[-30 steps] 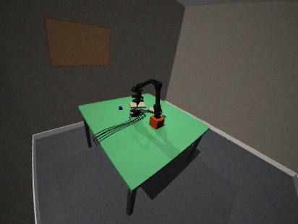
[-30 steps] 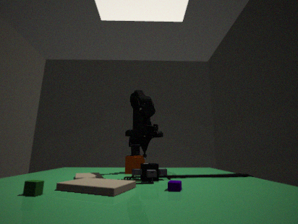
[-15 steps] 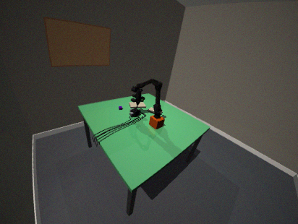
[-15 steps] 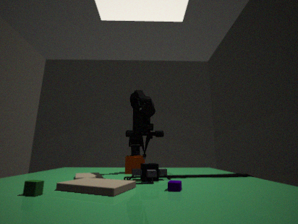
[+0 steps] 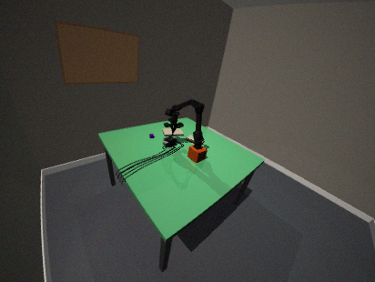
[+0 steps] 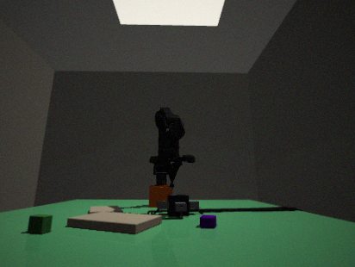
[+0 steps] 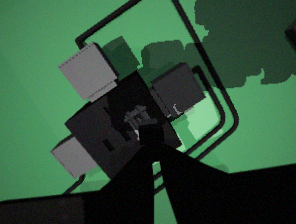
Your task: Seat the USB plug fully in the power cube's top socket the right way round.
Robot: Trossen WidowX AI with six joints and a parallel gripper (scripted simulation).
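My gripper tip is 2 cm above the dark USB plug. The rest, counted from my gripper tip: flat beige slab: 23 cm ahead, 13 cm to the right, 12 cm below; then USB socket: 1 cm to the left, 7 cm below; then purple block: 21 cm ahead, 14 cm to the left, 12 cm below.
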